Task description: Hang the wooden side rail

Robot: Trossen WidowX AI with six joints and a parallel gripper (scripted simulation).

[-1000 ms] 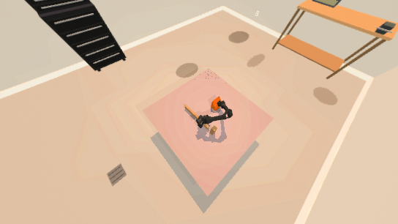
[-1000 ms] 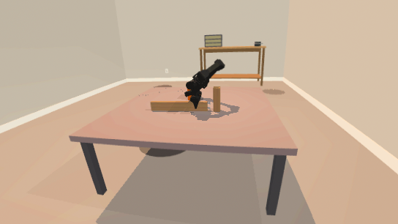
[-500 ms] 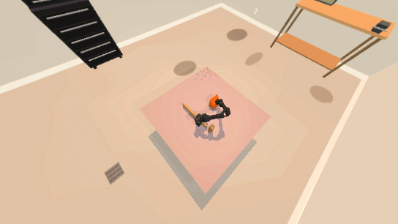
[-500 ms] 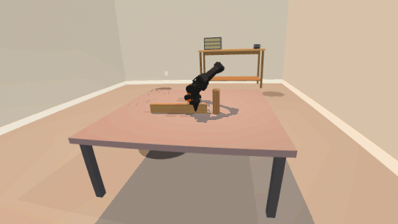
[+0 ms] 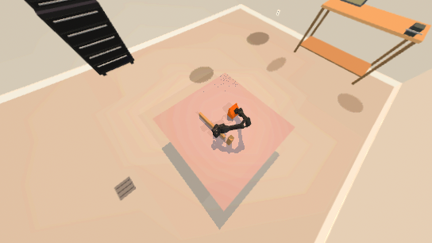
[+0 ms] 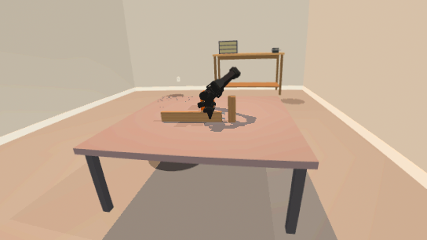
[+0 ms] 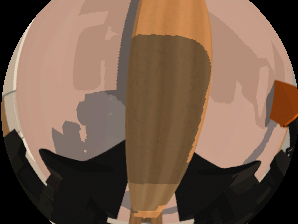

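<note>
Right now my gripper tip is 15 cm to the right of the headboard post and 7 cm below it.
</note>
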